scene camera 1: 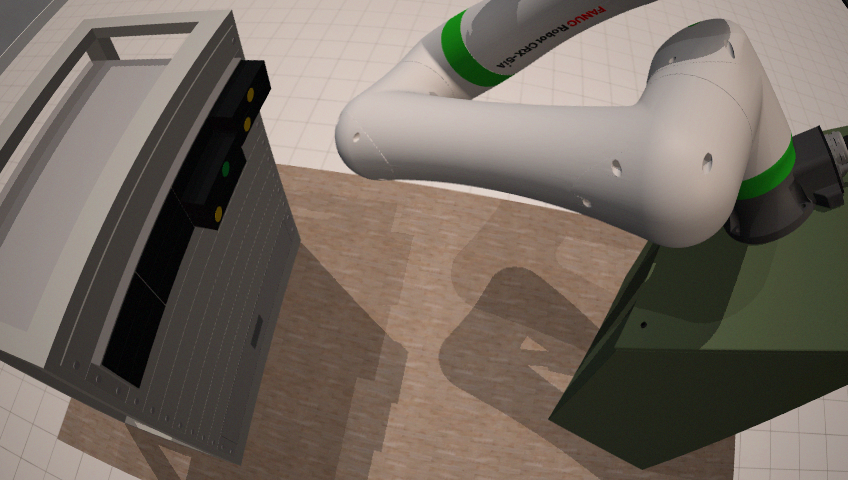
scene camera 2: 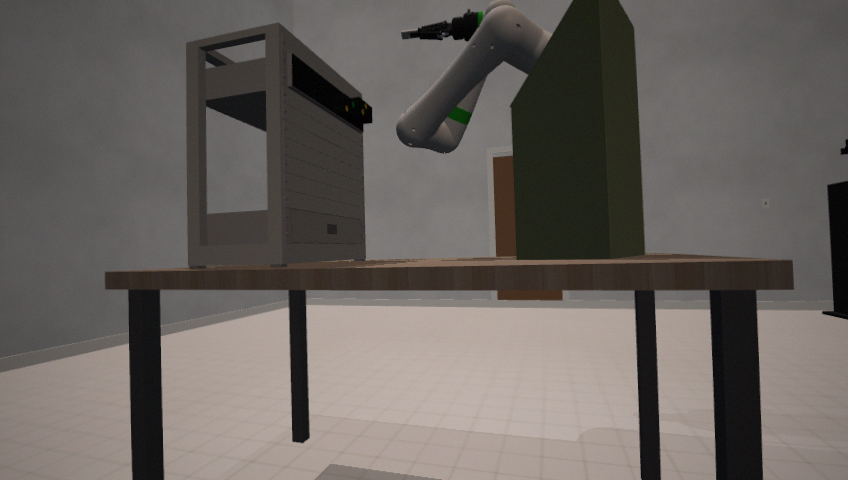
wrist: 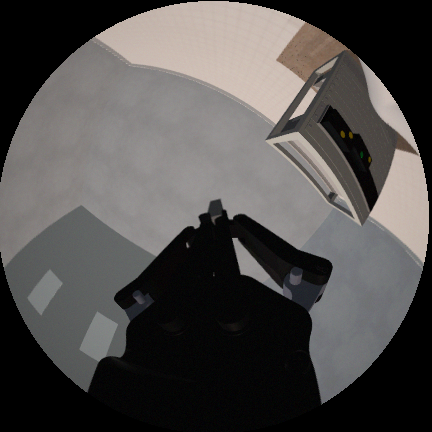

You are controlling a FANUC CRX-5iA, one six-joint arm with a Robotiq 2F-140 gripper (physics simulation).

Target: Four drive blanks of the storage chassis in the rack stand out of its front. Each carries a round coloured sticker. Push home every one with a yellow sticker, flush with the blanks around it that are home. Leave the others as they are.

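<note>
The storage chassis (scene camera 1: 155, 270) (scene camera 2: 315, 83) is a black band high in the grey rack (scene camera 1: 35, 344) (scene camera 2: 275, 178) (wrist: 350, 95). Four black blanks stand out towards its far end in scene camera 1. From the far end, their stickers are yellow (scene camera 1: 250, 95) (wrist: 343, 134), yellow (scene camera 1: 246, 124) (wrist: 351, 135), green (scene camera 1: 225, 168) (wrist: 361, 155) and yellow (scene camera 1: 218, 214) (wrist: 369, 159). My gripper (scene camera 2: 407, 35) (wrist: 217, 207) is shut and empty. It is raised above rack height, apart from the blanks, and does not show in scene camera 1.
The arm's elbow (scene camera 1: 363, 133) (scene camera 2: 410, 127) hangs in front of the rack, apart from the blanks. A green pedestal (scene camera 1: 743, 386) (scene camera 2: 565, 178) stands opposite the rack on the wooden table (scene camera 1: 428, 255) (scene camera 2: 446, 276). A brown door (scene camera 2: 504, 202) is in the wall behind.
</note>
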